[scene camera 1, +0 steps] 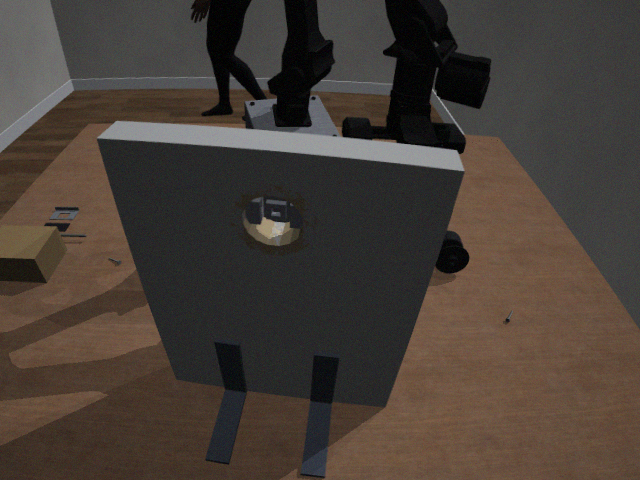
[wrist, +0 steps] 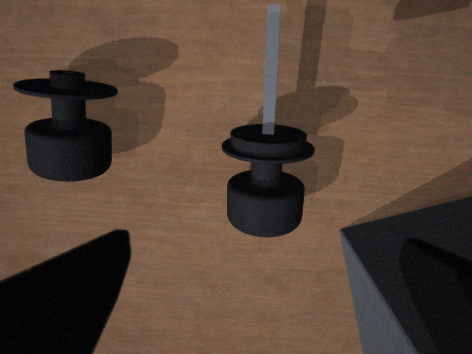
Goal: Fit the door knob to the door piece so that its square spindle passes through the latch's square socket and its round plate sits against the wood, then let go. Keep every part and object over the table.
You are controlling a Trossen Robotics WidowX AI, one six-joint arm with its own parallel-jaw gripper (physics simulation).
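Frame: origin at the arm's base, x right, y ahead, z up, level; millimetres.
Seen in the pictures: gripper, fingertip midpoint: point(wrist: 265, 247); arm's base, origin of the base link: point(scene camera 1: 291, 115).
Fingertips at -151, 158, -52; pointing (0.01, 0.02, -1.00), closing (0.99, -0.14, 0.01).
Observation:
Offsets run from my fingertips to a thing's top centre, as dx, dy, dz. "*": to the spot under its first point.
The door piece {* +210, +260, +43} point(scene camera 1: 289, 294) stands upright as a grey panel in the scene view, with the latch {+220, +238, +147} point(scene camera 1: 275, 212) showing in its round hole. In the wrist view the black door knob {* +6, -34, -114} point(wrist: 266, 207) lies with its round plate and long grey square spindle {+19, +51, -128} point(wrist: 271, 70) pointing away from the gripper. Behind the panel it does not show in the scene view. A second black knob {-125, +33, -107} point(wrist: 67, 150) point(scene camera 1: 452, 254), with a round plate and short hub, lies beside it. My gripper point(wrist: 265, 247) is open and empty, its fingertips apart on the near side of the spindle knob; the panel hides them in the scene view.
Two flat metal feet {* +300, +297, -166} point(scene camera 1: 225, 428) {* +185, +329, -166} point(scene camera 1: 316, 439) support the panel. A grey block point(wrist: 382, 295) is at the wrist view's right, partly behind the right finger. A wooden block {+674, -66, -112} point(scene camera 1: 28, 242), a metal plate {+647, -222, -162} point(scene camera 1: 71, 213) and small screws {+502, -55, -164} point(scene camera 1: 114, 261) {-188, +180, -164} point(scene camera 1: 508, 317) lie on the table.

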